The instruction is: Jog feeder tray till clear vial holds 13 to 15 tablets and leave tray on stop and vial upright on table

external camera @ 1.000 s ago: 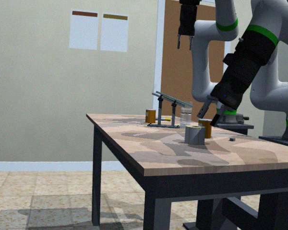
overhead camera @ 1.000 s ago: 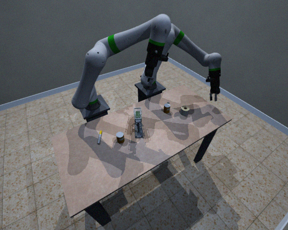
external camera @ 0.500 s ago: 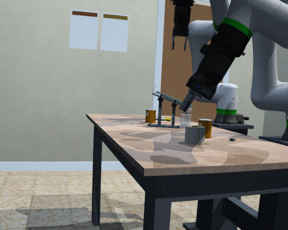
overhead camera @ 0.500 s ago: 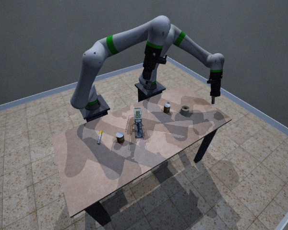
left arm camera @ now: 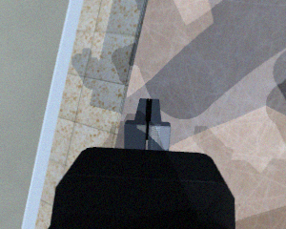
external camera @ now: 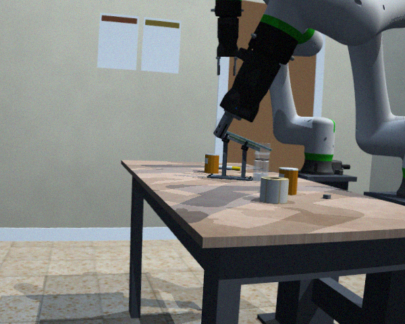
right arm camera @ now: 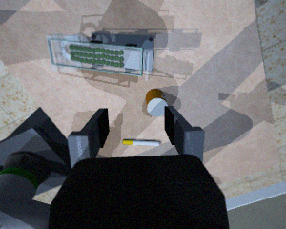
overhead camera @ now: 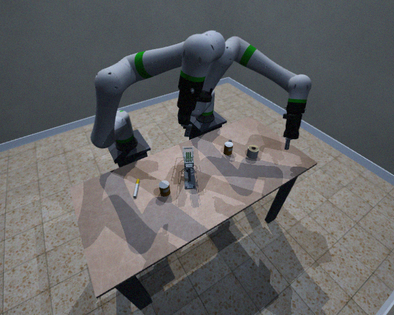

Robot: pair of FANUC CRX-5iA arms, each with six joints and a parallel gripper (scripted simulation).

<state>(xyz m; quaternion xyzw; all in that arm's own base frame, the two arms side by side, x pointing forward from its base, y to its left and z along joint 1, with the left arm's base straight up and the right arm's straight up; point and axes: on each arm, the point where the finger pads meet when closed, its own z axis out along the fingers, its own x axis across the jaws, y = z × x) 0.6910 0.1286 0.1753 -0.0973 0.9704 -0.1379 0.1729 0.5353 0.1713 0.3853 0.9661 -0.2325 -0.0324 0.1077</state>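
Observation:
Right now my left hand is 520 mm to the left of the feeder tray, 210 mm past it and 20 mm above it. The rest, counted from my left hand: clear vial: 480 mm to the right, 300 mm behind, 130 mm below; label roll: 170 mm behind, 150 mm below, 70 mm to the right; small dark block: 350 mm behind, 170 mm below, 110 mm to the right.

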